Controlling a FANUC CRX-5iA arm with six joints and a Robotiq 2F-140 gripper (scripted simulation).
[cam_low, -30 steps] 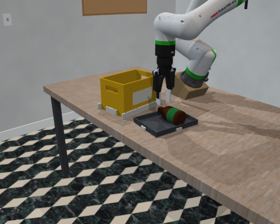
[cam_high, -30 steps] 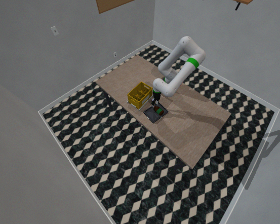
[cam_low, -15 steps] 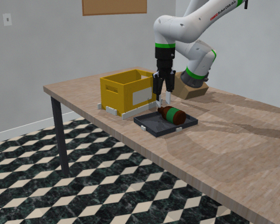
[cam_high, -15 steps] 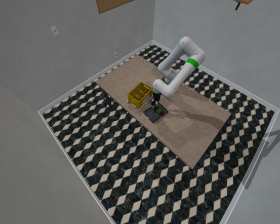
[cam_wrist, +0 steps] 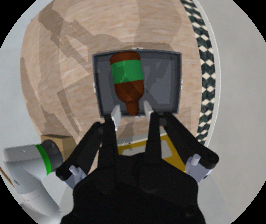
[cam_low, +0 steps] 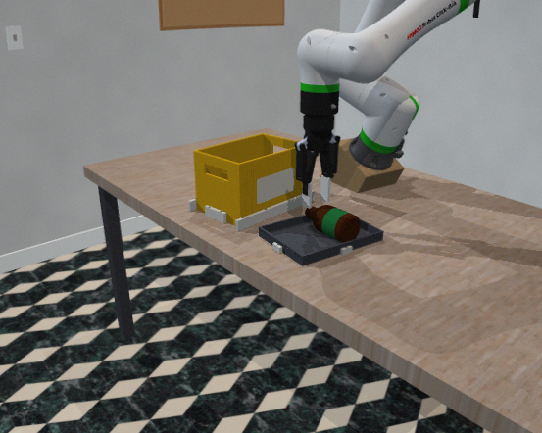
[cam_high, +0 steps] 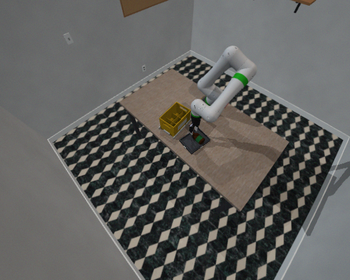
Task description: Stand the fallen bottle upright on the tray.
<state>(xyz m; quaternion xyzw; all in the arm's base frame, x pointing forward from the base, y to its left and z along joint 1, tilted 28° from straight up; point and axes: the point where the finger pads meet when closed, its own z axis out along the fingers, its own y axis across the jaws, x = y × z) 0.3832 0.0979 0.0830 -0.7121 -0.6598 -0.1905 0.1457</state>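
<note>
My hand is 6 cm above the bottle and 5 cm to the right of it. Also, from my hand: yellow crate (24 cm to the right, 2 cm below, 2 cm ahead); then dark grey tray (9 cm below, 5 cm to the left, 3 cm ahead).
</note>
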